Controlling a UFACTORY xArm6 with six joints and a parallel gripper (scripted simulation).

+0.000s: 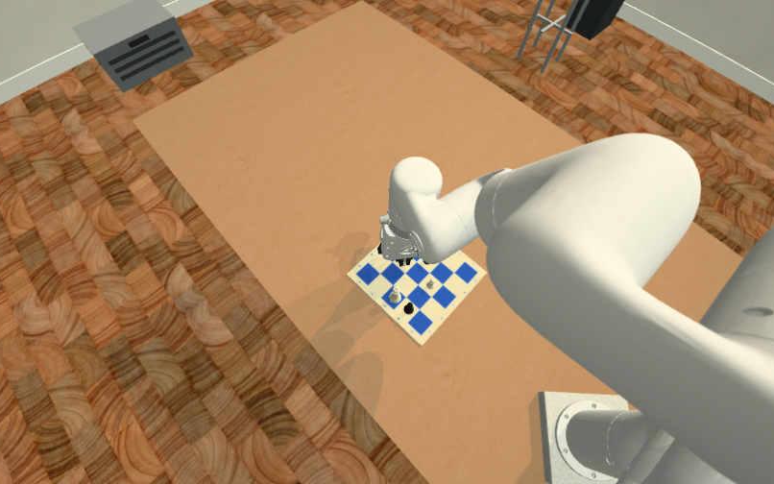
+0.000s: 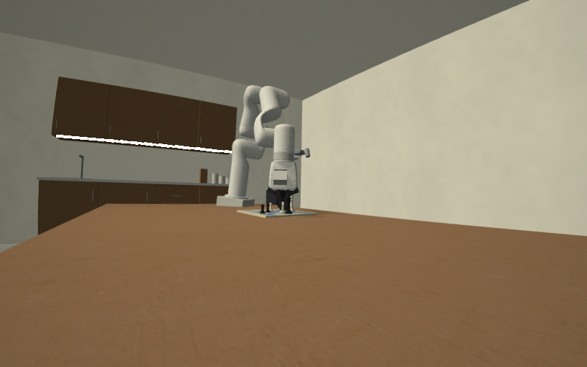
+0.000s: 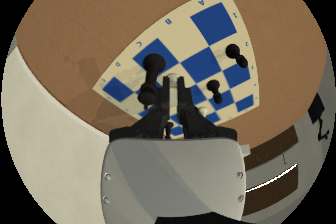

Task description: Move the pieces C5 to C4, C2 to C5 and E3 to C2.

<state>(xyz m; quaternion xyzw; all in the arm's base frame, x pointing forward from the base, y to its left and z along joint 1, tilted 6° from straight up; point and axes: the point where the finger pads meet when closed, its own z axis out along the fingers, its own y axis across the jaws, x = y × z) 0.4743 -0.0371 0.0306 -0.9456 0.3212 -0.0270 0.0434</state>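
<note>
Now: hand 40 mm past the blue-and-cream chessboard and 30 mm above it. From my hand the other things lie so: white pawn 80 mm behind, 20 mm below; then white chess piece 40 mm behind, 70 mm to the left; then black pawn 80 mm behind, 70 mm to the left, 10 mm below.
</note>
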